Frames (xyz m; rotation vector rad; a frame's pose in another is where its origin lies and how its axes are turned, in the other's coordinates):
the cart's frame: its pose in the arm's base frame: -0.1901 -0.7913 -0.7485 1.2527 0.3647 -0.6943
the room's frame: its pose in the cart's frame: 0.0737 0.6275 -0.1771 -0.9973 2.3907 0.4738
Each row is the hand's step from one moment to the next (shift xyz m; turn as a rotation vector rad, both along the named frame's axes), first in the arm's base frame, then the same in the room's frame.
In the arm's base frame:
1: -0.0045 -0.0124 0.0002 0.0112 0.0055 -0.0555
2: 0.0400 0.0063 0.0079 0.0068 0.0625 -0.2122
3: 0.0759 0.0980 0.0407 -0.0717 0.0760 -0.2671
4: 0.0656 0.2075 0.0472 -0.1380 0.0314 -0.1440
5: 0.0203 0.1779 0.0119 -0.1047 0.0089 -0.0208
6: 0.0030 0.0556 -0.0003 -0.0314 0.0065 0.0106
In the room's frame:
1: -0.0044 -0.0016 -0.0123 0.0067 -0.0544 0.0151
2: -0.0277 0.0042 0.0303 0.0788 -0.1961 0.0658
3: -0.0042 0.0491 0.1208 0.1577 -0.2378 0.0287
4: 0.0708 0.0771 0.1966 0.1536 -0.1183 -0.0564
5: 0.0937 0.0425 0.1470 0.0885 -0.0063 -0.0600
6: 0.0326 0.0098 0.0440 0.0254 0.0153 -0.0162

